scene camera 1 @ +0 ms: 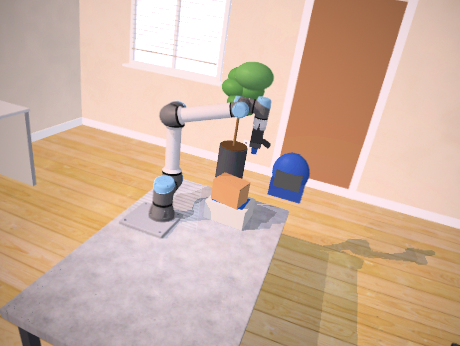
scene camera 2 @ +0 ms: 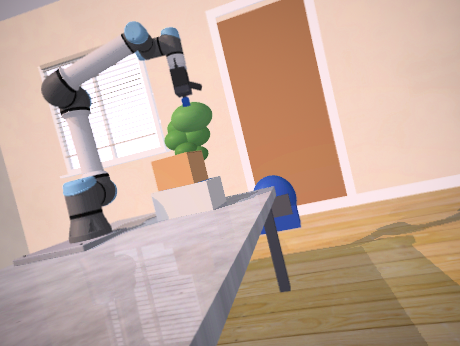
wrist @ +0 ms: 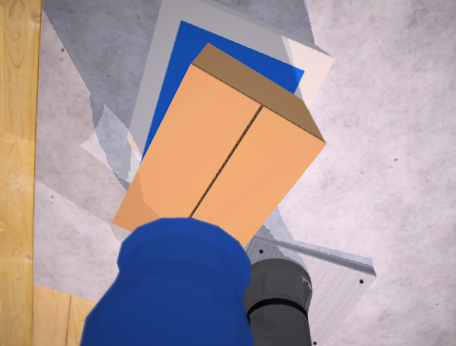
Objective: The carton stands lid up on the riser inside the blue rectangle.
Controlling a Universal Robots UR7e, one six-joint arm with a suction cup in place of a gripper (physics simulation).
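Frame: origin at the arm's base, x left, y down, z back, level; centimetres.
Seen in the pictures: end effector, tool point: (scene camera 1: 253,153) (scene camera 2: 186,105) (wrist: 184,272); arm's base, origin of the base link: (scene camera 1: 161,215) (scene camera 2: 91,237) (wrist: 275,285).
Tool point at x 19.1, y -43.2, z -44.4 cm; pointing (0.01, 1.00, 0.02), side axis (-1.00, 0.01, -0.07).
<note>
Pixels of each thing's top centre, then the offset from my tool point to it. "*": a spot on its surface instead. Level surfaces: height alone.
- orange-brown carton, middle of its top: (wrist: 209,187) (scene camera 2: 176,155) (scene camera 1: 232,180) dx -0.5, dy +19.7, dz +9.4 cm
- pale riser, middle of its top: (wrist: 214,124) (scene camera 2: 187,184) (scene camera 1: 231,199) dx +0.4, dy +32.7, dz +8.2 cm
- blue rectangle, surface spot: (wrist: 181,52) * dx +5.8, dy +32.7, dz +0.6 cm
- table, its level: dy +44.7 cm
An orange-brown carton (scene camera 1: 230,191) (scene camera 2: 172,172) (wrist: 215,150) sits on the pale riser (scene camera 1: 225,215) (scene camera 2: 192,200) (wrist: 157,65), its top with a dark seam facing up. The blue rectangle (scene camera 1: 245,203) (wrist: 181,52) shows along two of its sides in the wrist view. The carton looks slightly turned against it; one lower corner lies close to the rectangle's edge, and the near edges are hidden. My gripper (scene camera 1: 254,150) (scene camera 2: 186,102) (wrist: 185,227), a blue suction cup, is open and holds nothing. It hangs well above the carton, apart from it.
The arm's base plate (scene camera 1: 145,223) (scene camera 2: 65,252) (wrist: 340,295) is on the table (scene camera 1: 150,280) beside the riser. A potted plant (scene camera 1: 231,162) stands behind the riser, and a blue helmet-shaped object (scene camera 1: 290,170) (scene camera 2: 274,186) shows beyond the table's far corner.
</note>
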